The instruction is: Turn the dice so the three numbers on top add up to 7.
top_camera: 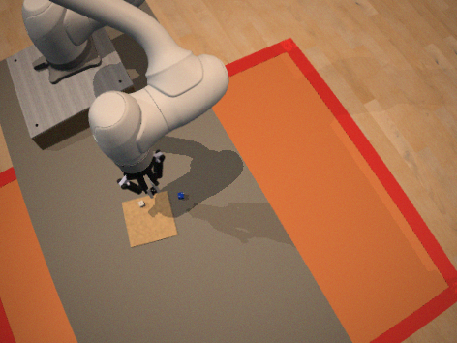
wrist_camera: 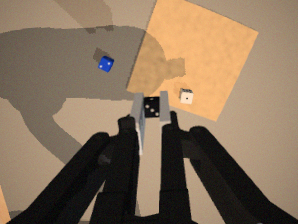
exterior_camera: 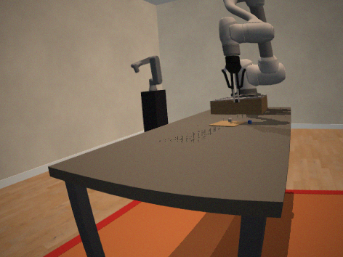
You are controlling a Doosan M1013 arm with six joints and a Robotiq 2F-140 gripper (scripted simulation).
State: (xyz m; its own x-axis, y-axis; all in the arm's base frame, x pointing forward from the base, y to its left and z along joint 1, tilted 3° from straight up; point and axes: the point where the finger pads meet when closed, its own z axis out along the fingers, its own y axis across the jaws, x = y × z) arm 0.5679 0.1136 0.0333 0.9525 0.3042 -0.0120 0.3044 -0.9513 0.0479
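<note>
Now: the tan mat 140 mm below my hand, 40 mm to the right of it and 30 mm ahead of it. Also, from my hand: black die (30 mm below); white die (130 mm below, 50 mm to the right, 10 mm behind); blue die (130 mm below, 70 mm to the left).
</note>
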